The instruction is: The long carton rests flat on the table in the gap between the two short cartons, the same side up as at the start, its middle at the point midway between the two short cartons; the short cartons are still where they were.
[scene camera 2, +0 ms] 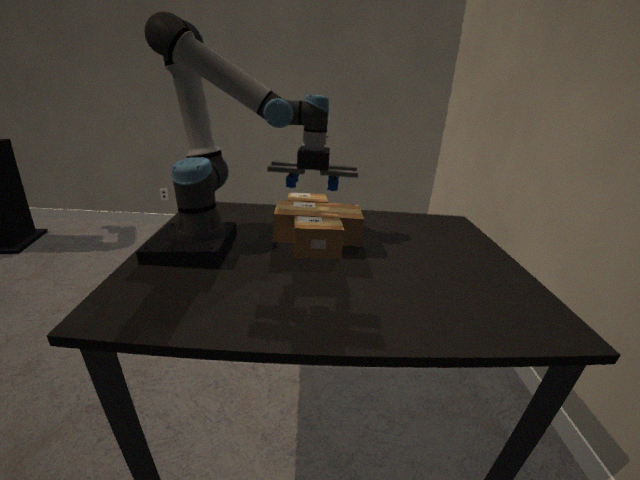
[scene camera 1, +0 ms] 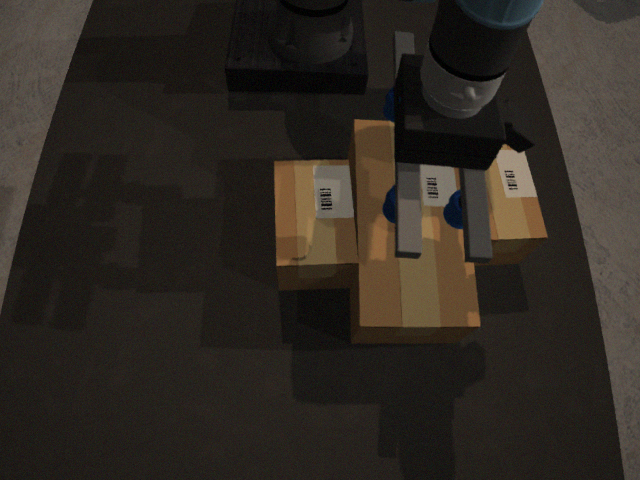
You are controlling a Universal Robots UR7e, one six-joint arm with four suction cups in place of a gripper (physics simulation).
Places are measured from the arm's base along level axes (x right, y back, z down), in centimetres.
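Pixels of known places: hand, its tool point: (scene camera 2: 312,184); arm's base, origin of its link: (scene camera 2: 201,232) (scene camera 1: 310,35).
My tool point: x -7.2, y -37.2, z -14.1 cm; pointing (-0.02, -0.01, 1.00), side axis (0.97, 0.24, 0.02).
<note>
Ahead of a thing's pixels: the offset from my tool point to its middle. Level surfaces: height alone.
The long carton {dx +0.3, dy -2.8, dz +13.9 cm} (scene camera 1: 419,291) (scene camera 2: 352,229) rests flat on the table in the gap between the two short cartons, its taped, labelled face up. It stands taller and reaches past both. One short carton {dx +13.3, dy -0.1, dz +13.9 cm} (scene camera 1: 294,211) (scene camera 2: 317,246) is at its left in scene camera 1, nearer in scene camera 2. The other short carton {dx -13.7, dy -0.9, dz +13.9 cm} (scene camera 1: 516,222) (scene camera 2: 316,197) is at its right in scene camera 1, behind it in scene camera 2. Any slits between them are too narrow to judge. My gripper (scene camera 1: 429,155) (scene camera 2: 312,180) is open, its blue cups hanging above the long carton without touching it; one cup is hidden in scene camera 1.
The robot's black base (scene camera 1: 297,80) (scene camera 2: 178,257) stands on the dark table {dz +19.0 cm} (scene camera 1: 155,413) (scene camera 2: 413,310), beyond the cartons in scene camera 1 and left of them in scene camera 2. My arm reaches over from it. A wall stands behind the table.
</note>
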